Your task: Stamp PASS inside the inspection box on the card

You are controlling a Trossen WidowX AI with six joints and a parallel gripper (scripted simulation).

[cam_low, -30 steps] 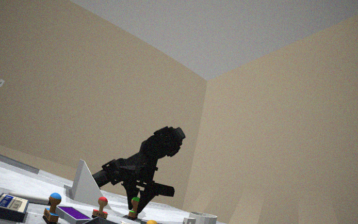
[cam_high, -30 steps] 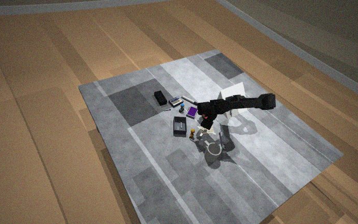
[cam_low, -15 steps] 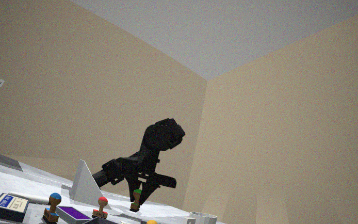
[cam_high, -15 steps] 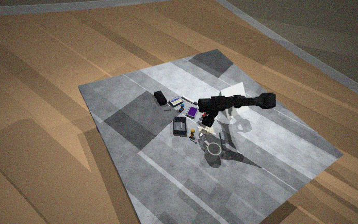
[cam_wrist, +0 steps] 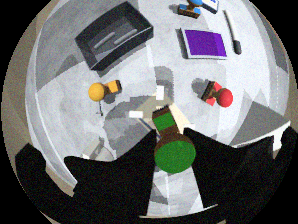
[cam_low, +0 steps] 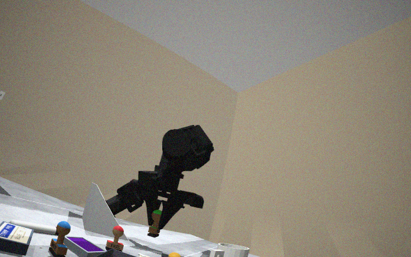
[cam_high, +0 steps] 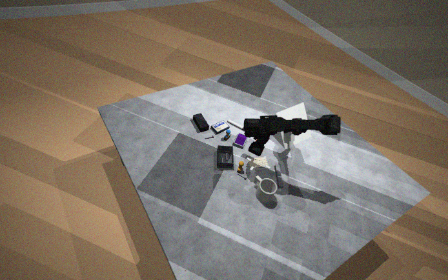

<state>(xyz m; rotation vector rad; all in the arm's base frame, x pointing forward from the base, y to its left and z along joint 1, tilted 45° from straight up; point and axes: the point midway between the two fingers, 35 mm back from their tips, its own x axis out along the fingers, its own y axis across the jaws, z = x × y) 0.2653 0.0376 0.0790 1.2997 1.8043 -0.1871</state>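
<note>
Right now my gripper tip is 50 mm short of the blue-knobbed stamp, 190 mm to the left of it and 80 mm above it. Round my gripper tip: pale card (20 mm behind, 20 mm to the left, 100 mm below); then red-knobbed stamp (60 mm behind, 70 mm to the right, 80 mm below); then green-knobbed stamp (right at my gripper tip).
</note>
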